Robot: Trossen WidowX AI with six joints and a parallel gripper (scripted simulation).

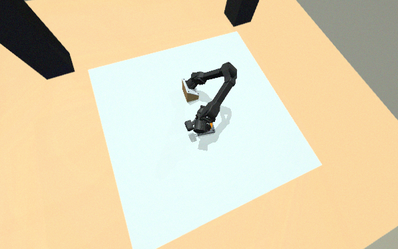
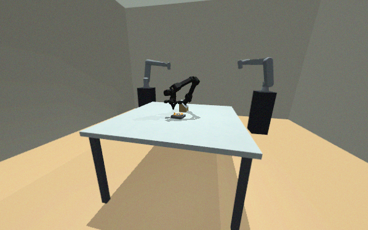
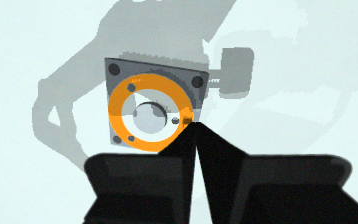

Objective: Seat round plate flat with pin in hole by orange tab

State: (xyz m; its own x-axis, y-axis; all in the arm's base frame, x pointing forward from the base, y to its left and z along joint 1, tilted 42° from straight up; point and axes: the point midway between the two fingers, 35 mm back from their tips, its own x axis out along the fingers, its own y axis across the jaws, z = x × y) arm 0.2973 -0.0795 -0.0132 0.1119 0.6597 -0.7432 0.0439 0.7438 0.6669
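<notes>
The round plate lies 40 mm below my gripper tip, 30 mm to the left of it and 10 mm behind it. Also, from my gripper tip: square grey base: 60 mm below, 50 mm to the left, 10 mm behind.
</notes>
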